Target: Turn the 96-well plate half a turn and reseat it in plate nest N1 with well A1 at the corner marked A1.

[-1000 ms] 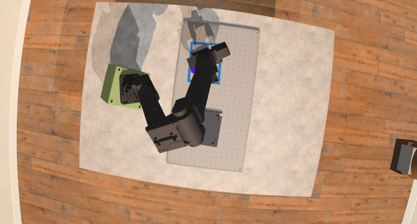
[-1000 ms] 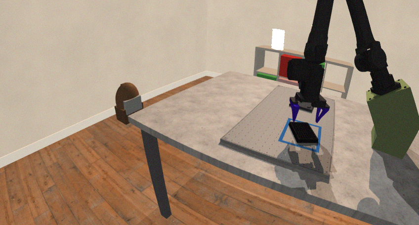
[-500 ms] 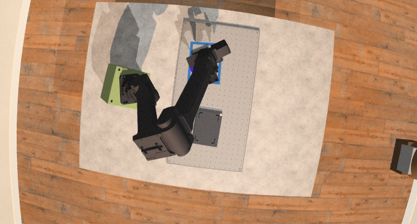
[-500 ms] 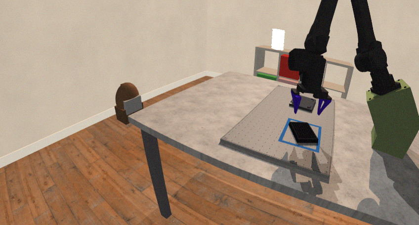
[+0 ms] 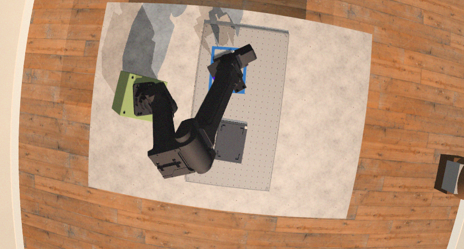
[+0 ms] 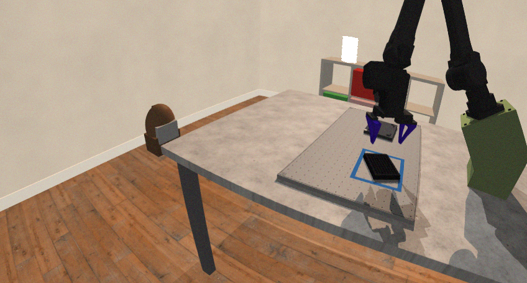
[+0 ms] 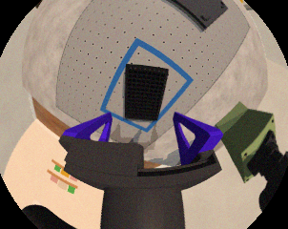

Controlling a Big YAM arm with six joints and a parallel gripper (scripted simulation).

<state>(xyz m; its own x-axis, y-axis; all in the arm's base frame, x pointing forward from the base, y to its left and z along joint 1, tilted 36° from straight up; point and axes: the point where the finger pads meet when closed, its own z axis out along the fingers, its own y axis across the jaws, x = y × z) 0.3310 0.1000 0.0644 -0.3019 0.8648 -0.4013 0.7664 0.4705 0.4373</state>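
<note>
My hand is 80 mm above the black 96-well plate. Round my hand: grey plate nest N1 (310 mm to the right, 80 mm below, 30 mm behind).
</note>
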